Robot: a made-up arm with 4 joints.
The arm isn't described. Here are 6 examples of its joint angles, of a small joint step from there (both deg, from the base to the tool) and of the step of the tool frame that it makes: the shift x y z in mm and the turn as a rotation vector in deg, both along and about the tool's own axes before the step.
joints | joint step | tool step
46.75 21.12 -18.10 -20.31 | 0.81 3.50 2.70 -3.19 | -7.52 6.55 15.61 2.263 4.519 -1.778
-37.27 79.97 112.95 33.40 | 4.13 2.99 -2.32 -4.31 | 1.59 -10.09 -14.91 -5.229 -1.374 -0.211
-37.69 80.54 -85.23 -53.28 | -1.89 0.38 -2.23 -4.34 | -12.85 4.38 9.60 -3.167 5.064 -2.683
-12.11 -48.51 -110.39 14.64 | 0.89 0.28 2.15 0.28 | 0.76 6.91 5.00 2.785 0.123 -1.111
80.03 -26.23 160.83 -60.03 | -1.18 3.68 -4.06 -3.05 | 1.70 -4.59 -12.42 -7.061 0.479 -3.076
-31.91 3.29 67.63 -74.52 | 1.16 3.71 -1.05 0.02 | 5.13 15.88 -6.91 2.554 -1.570 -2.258
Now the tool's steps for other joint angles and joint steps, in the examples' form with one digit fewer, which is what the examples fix.
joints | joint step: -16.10 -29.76 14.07 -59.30 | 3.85 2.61 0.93 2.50
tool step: 8.2 8.6 -13.9 6.62 -3.63 0.80
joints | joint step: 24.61 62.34 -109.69 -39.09 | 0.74 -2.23 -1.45 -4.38
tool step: -1.3 0.0 -2.2 -3.20 1.57 -1.72
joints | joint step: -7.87 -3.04 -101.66 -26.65 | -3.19 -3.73 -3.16 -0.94
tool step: 8.2 0.8 -13.0 -5.94 -2.33 -4.06
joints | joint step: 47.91 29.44 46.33 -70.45 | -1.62 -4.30 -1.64 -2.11
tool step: -6.0 -16.2 4.7 -6.57 2.39 0.17
